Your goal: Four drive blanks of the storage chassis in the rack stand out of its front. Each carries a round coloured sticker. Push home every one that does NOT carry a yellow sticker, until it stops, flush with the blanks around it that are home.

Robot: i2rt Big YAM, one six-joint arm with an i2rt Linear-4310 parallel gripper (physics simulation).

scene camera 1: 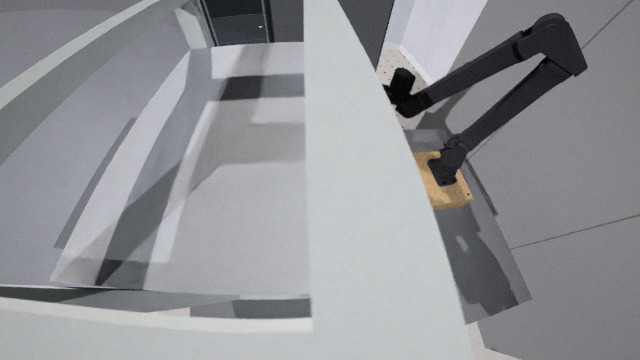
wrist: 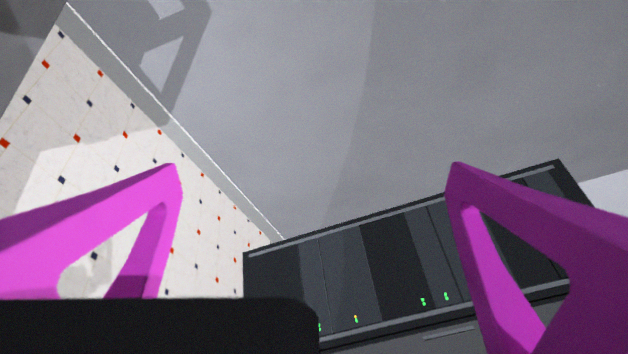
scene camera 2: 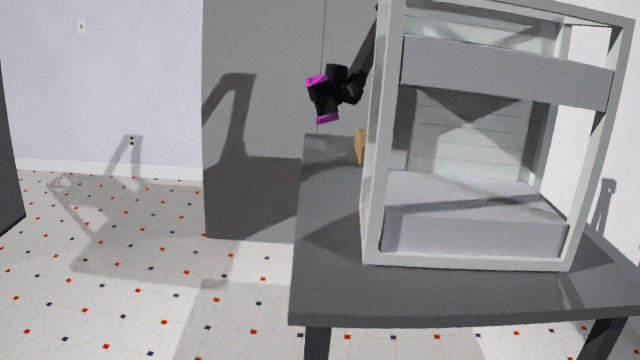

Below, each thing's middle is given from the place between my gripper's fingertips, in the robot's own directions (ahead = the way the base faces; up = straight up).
Labels:
I see my gripper 37 cm to the right of the rack [scene camera 1: 266, 171], 27 cm short of it and 3 cm below it.

